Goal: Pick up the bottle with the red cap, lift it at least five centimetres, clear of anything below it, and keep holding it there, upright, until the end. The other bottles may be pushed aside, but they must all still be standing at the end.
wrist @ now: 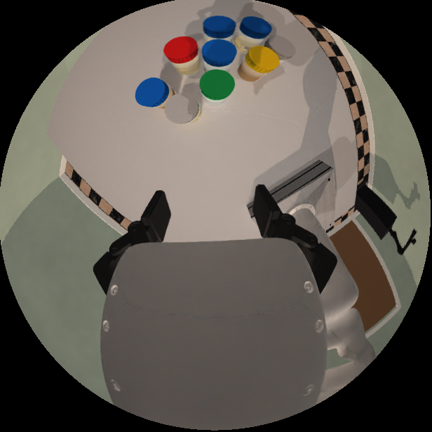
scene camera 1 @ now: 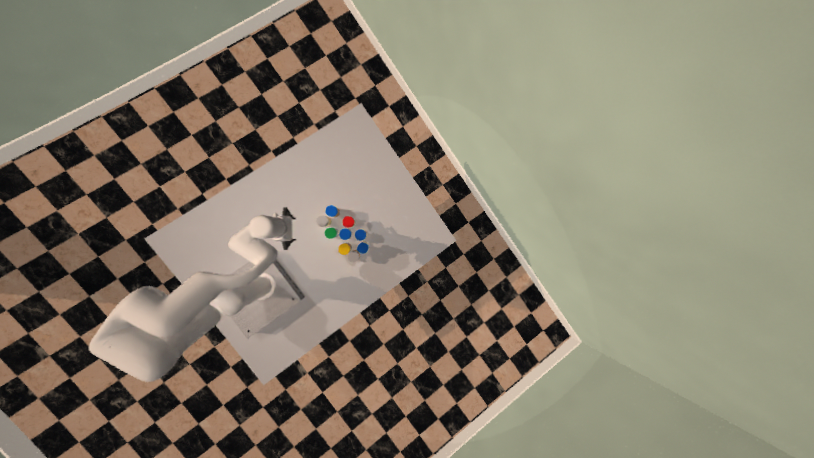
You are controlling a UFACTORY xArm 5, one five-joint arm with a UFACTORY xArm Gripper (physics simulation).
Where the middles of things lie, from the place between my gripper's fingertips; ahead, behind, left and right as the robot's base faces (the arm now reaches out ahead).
Right now the red-capped bottle (wrist: 182, 51) is 20 cm ahead of my hand, 10 cm to the right of it and 17 cm below it.
